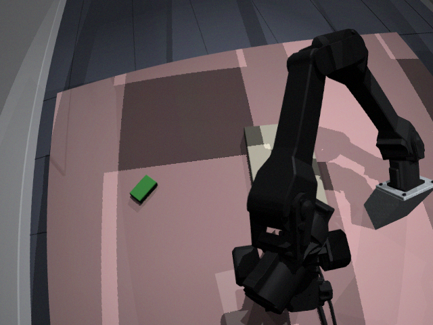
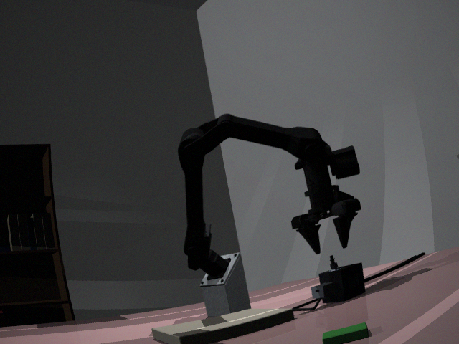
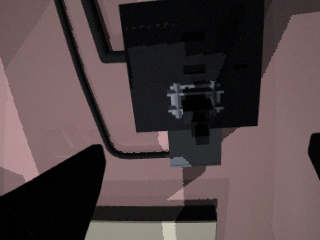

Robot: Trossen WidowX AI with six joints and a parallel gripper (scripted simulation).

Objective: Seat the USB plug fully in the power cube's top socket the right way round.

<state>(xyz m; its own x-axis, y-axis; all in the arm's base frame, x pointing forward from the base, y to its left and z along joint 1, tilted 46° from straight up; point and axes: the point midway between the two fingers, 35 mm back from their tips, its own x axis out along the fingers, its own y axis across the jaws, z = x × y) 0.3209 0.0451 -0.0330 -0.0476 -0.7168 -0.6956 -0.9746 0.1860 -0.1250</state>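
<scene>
Now: the USB plug 3 cm below my gripper tip. Also, from my gripper tip: beige slab: 25 cm to the right, 12 cm behind, 11 cm below; then green block: 32 cm to the right, 22 cm ahead, 12 cm below.
</scene>
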